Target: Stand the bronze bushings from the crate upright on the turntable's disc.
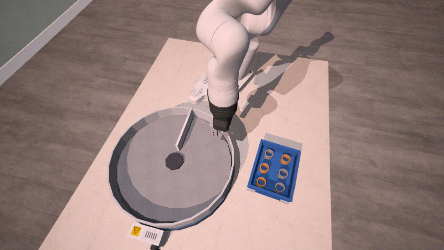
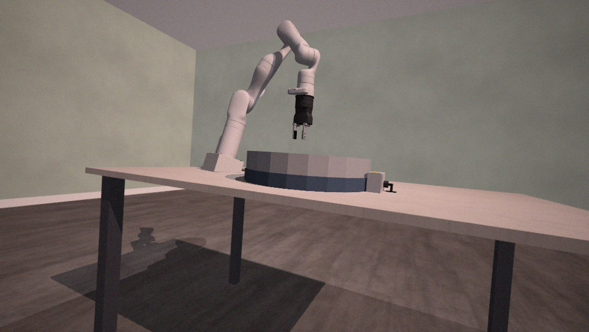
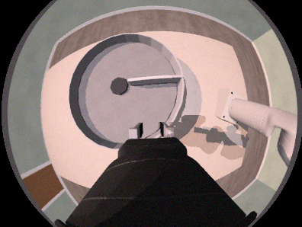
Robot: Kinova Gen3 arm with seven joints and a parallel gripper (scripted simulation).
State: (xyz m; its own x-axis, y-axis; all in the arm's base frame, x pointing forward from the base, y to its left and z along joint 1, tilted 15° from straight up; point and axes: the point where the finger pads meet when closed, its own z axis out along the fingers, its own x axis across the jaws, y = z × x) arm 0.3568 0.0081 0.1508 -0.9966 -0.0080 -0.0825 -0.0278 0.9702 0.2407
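The blue crate is 2 cm ahead of my hand, 22 cm to the left of it and 16 cm below it. Also, from my hand: grey turntable disc (11 cm ahead, 12 cm to the right, 13 cm below).
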